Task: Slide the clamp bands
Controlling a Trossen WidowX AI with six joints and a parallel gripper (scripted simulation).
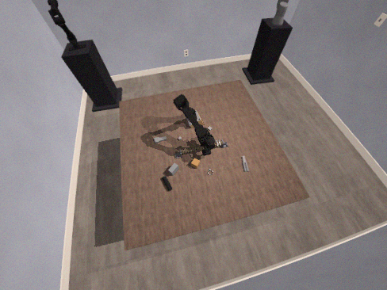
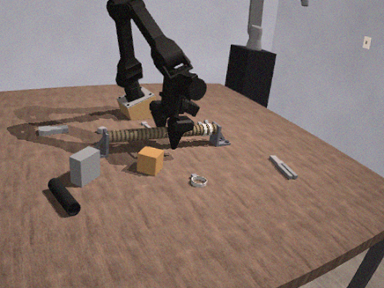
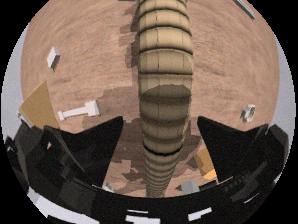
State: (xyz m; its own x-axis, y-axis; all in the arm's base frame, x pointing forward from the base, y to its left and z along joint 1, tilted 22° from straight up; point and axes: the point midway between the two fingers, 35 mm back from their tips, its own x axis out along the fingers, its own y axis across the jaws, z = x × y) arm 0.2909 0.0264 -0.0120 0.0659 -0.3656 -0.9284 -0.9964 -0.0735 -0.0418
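My hand is 11 cm short of the orange cube, 9 cm to the left of it and 3 cm above it. Also, from my hand: grey cube (26 cm to the right, 13 cm ahead, 2 cm below); black cylinder (32 cm to the right, 23 cm ahead, 4 cm below).
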